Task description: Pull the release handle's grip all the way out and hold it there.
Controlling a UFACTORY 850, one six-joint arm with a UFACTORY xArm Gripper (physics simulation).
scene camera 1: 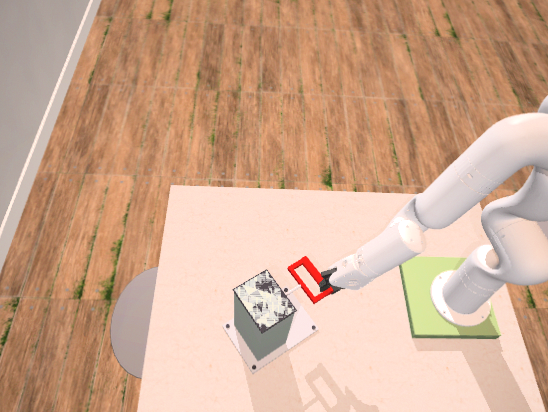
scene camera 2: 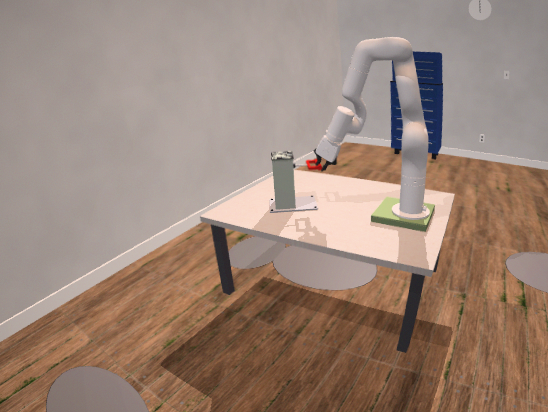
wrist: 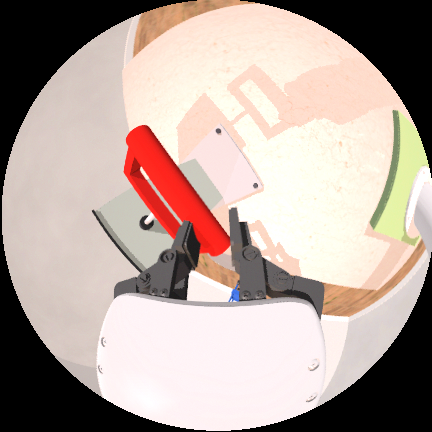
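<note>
The red rectangular release handle (scene camera 1: 314, 269) (scene camera 2: 308, 164) (wrist: 175, 185) stands out from the grey-green block (scene camera 1: 261, 337) (scene camera 2: 284, 185) (wrist: 117, 212), with a gap between them. A pale rod (scene camera 1: 294, 289) (scene camera 2: 300, 165) (wrist: 150, 217) bridges the gap and enters the block's side. My gripper (scene camera 1: 328, 282) (scene camera 2: 321, 163) (wrist: 213, 221) is shut on the handle's outer grip bar, near one end, with one finger through the frame's opening and one outside. In the wrist view a thin gap seems to show beside the right fingertip. The rod's far end is hidden inside the block.
The block stands on a pale base plate (scene camera 1: 305, 325) (scene camera 2: 306, 201) (wrist: 240, 175) with dark bolts at its corners, on the light table (scene camera 1: 225, 215) (scene camera 2: 350, 225). The arm's base stands on a green slab (scene camera 1: 415, 310) (scene camera 2: 387, 217) (wrist: 400, 200). A blue cabinet (scene camera 2: 434, 110) stands behind.
</note>
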